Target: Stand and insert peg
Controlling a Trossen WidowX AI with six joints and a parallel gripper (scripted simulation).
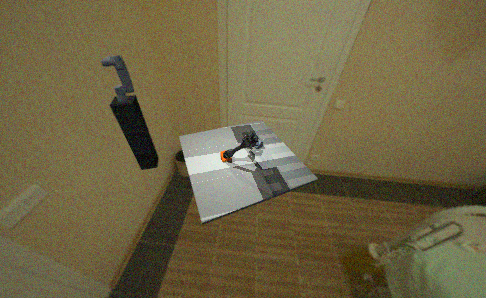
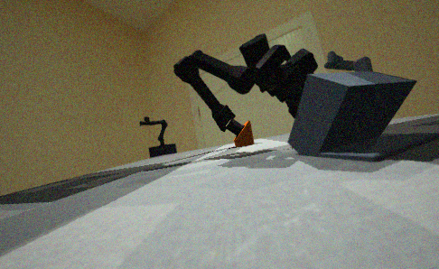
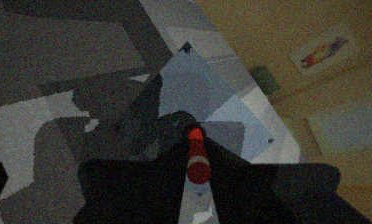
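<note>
Right now my gripper tip is 1 cm past the red peg, 1 cm to the left of it and 1 cm below it. Also, from my gripper tip: sloped panel 3 cm ahead, 1 cm to the left, 3 cm below.
</note>
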